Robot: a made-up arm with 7 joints.
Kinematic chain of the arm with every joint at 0, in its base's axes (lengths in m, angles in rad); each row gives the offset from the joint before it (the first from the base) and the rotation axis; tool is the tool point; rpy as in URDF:
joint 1: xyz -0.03 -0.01 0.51 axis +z
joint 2: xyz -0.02 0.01 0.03 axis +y
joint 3: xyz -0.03 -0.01 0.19 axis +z
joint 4: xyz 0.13 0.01 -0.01 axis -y
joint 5: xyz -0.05 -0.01 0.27 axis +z
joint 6: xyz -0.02 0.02 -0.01 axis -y
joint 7: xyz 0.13 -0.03 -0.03 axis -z
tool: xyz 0.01 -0.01 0.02 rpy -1.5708 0 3.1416
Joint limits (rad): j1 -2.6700..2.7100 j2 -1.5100..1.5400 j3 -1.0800..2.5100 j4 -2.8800..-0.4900 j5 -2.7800..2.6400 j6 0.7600..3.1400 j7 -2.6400..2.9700
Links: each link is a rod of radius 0.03 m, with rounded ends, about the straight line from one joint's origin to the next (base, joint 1, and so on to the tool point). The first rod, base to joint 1, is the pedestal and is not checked.
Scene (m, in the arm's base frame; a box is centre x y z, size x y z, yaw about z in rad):
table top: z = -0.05
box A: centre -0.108 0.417 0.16 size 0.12 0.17 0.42 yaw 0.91
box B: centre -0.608 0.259 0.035 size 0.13 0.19 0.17 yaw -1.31
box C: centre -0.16 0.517 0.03 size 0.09 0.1 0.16 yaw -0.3
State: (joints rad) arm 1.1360 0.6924 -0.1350 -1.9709 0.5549 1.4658 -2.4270
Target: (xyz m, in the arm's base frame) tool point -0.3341 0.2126 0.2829
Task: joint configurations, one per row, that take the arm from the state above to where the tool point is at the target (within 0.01 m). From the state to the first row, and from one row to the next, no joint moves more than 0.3 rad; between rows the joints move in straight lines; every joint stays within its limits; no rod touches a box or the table.
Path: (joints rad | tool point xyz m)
1: 1.3870 0.8619 -0.1503 -1.9919 0.6399 1.4764 -2.4696 | 0.1014 0.3083 0.2285
2: 1.6381 1.0314 -0.1655 -2.0129 0.7250 1.4871 -2.5122 | 0.0308 0.2667 0.1724
3: 1.8891 1.2010 -0.1808 -2.0340 0.8100 1.4977 -2.5548 | -0.0088 0.2057 0.1296
4: 2.1402 1.3705 -0.1961 -2.0550 0.8951 1.5083 -2.5974 | -0.0129 0.1416 0.1015
5: 2.3912 1.5400 -0.2113 -2.0760 0.9801 1.5189 -2.6400 | 0.0153 0.0906 0.0889
6: 2.1554 1.3114 0.0516 -2.0668 0.8427 1.4729 -2.5643 | -0.1315 0.0894 0.1036
7: 1.9196 1.0828 0.3146 -2.0575 0.7053 1.4268 -2.4887 | -0.2559 0.1421 0.1744
8: 1.6838 0.8541 0.5775 -2.0482 0.5679 1.3807 -2.4130 | -0.3341 0.2126 0.2829

